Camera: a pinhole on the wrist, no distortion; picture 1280 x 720 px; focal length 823.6 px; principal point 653.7 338.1 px. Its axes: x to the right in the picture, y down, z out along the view. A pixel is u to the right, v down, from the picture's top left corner.
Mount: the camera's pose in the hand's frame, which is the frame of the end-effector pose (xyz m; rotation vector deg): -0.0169 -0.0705 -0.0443 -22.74 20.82 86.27
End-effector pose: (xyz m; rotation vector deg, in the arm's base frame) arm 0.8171 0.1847 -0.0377 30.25 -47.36 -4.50
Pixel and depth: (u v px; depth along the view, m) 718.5 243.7 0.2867
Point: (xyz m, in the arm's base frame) 0.6715 0.1701 0.1216
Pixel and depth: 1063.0 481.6 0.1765
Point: 0.7228 0.2467 0.0123
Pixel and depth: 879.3 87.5 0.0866
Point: 0.8089 0.1647 -0.0239
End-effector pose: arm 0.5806 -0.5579 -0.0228 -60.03 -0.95 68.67
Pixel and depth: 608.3 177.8 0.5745
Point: 0.2433 -0.1832 0.0912
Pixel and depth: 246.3 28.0 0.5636
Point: 0.3943 -0.0380 0.2567
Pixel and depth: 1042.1 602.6 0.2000
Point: 0.4215 -0.5650 -0.0067
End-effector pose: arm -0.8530 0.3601 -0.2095 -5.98 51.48 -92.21
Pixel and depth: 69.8 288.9 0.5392
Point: -0.6526 0.0633 0.3106
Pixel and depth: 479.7 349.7 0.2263
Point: -0.7573 0.2952 -0.0719
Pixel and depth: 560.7 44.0 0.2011
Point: -0.7878 0.2444 -0.1300
